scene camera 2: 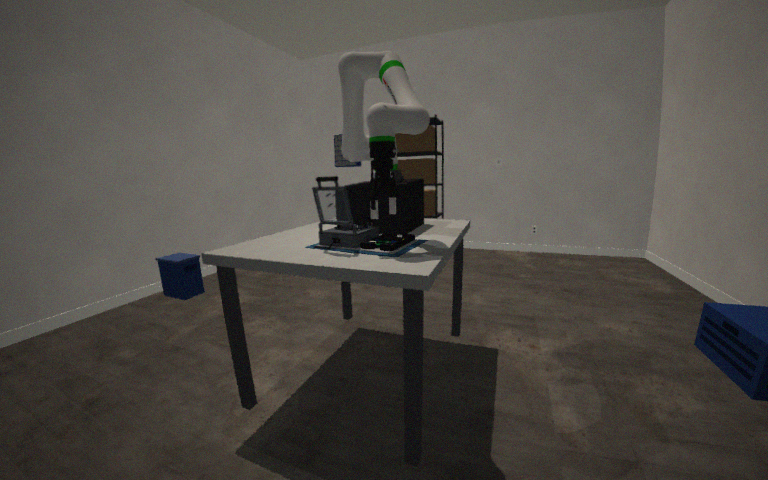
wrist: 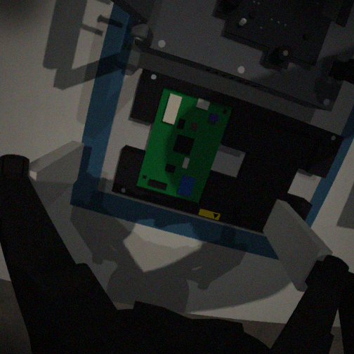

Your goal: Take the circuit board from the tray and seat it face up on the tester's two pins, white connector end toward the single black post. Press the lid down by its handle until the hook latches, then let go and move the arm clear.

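Frame: origin at the arm's base, x ahead, y left, z up, level; millimetres.
Seen in the pictures: gripper, fingertip midpoint: (scene camera 2: 384, 216).
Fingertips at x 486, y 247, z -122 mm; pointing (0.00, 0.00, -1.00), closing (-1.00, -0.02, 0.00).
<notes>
Pixels of each thing's top centre, then the offset from my fingertips to it. "pt": a spot on its surface instead. Level surfaces: height alone.
- grey tester at a spot on its surface: (scene camera 2: 334, 236) pt 70 mm ahead, 186 mm right, 76 mm down
- dark handle at its top centre: (scene camera 2: 326, 176) 109 mm ahead, 176 mm right, 154 mm up
- white table at its surface level: 122 mm down
The green circuit board (wrist: 185, 145) lies face up in the black tray (wrist: 270, 165), its white connector at the upper left in the wrist view. My gripper (scene camera 2: 384, 207) (wrist: 178, 189) is wide open and empty above the tray, its pads apart to either side of the board. The grey tester (scene camera 2: 334, 236) (wrist: 192, 42) stands beside the tray. Its lid (scene camera 2: 327, 204) is raised, with the dark handle (scene camera 2: 326, 179) at the top. In the wrist view the tester's top is cut off by the frame, and I cannot tell the single black post.
The tester and tray stand on a blue-bordered mat (wrist: 99, 135) on the white table (scene camera 2: 260, 246). A large black box-like object (scene camera 2: 412, 203) stands behind the gripper. A shelf rack (scene camera 2: 441, 169) is in the background. Blue bins (scene camera 2: 181, 277) (scene camera 2: 736, 345) stand on the floor.
</notes>
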